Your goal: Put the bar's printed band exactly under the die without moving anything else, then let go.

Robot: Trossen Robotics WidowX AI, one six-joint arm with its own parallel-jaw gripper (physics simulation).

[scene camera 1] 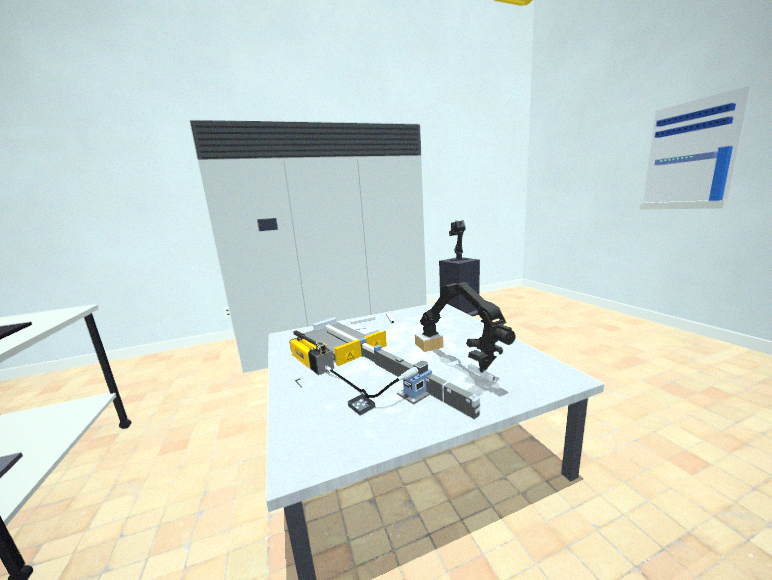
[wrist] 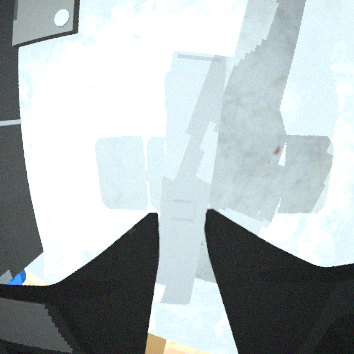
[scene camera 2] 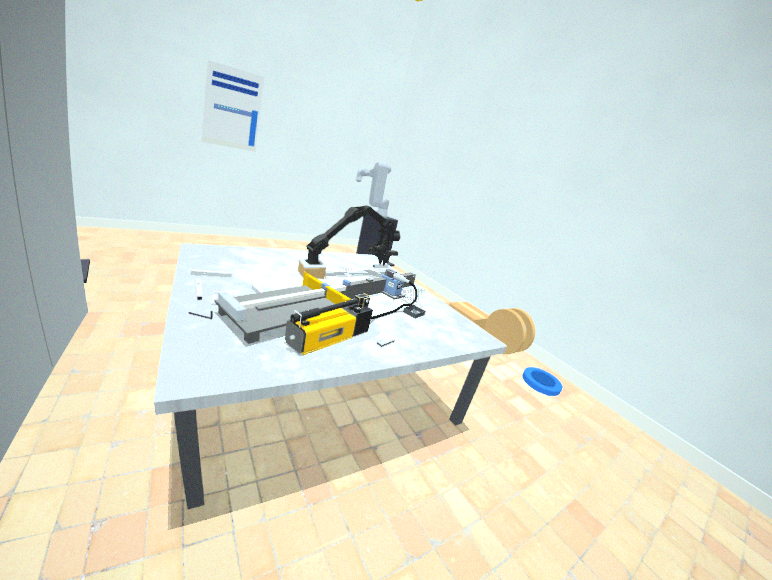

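Where they show: gripper, fingertip midpoint: (scene camera 1: 482, 371) (wrist: 180, 219) (scene camera 2: 381, 265); arm's base, link origin: (scene camera 1: 430, 333) (scene camera 2: 312, 262).
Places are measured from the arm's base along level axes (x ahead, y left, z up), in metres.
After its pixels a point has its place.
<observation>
My gripper (scene camera 1: 483, 364) @(x 0.083, y 0.440, z -0.001 m) (scene camera 2: 381, 254) @(x 0.083, y 0.440, z -0.001 m) (wrist: 180, 219) @(x 0.083, y 0.440, z -0.001 m) is low over the right part of the white table (scene camera 1: 355, 443) @(x 0.665, y 0.418, z -0.068 m) (scene camera 2: 269, 368) @(x 0.684, y -0.513, z -0.068 m). It is shut on a pale grey flat bar (wrist: 180, 242) @(x 0.081, y 0.450, z 0.004 m), which runs lengthwise between the two black fingers. Two faint lines across the bar mark a band (wrist: 183, 210) @(x 0.084, y 0.442, z -0.014 m) right at the fingertips. A blue-and-grey block (scene camera 1: 416, 384) @(x 0.351, y 0.341, z -0.006 m) (scene camera 2: 393, 283) @(x 0.355, y 0.283, z 0.002 m) sits on the long dark rail (scene camera 1: 449, 394) @(x 0.280, y 0.454, z -0.020 m) (wrist: 14, 175) @(x 0.245, y 0.468, z -0.053 m), to the left of the gripper. The bar is too pale to make out in the scene views.
A yellow-and-black machine (scene camera 1: 306, 351) @(x 0.627, y -0.202, z 0.015 m) (scene camera 2: 326, 330) @(x 0.649, y -0.308, z -0.001 m) stands at the rail's far end. A cable runs to a small black box (scene camera 1: 361, 404) @(x 0.553, y 0.244, z -0.067 m) (scene camera 2: 414, 311) @(x 0.545, y 0.272, z -0.067 m). The arm's base stands on a wooden block (scene camera 1: 429, 342) @(x 0.046, y 0.048, z -0.020 m) (scene camera 2: 311, 268) @(x 0.061, y -0.038, z -0.012 m). The arm's grey shadows fall on the table.
</observation>
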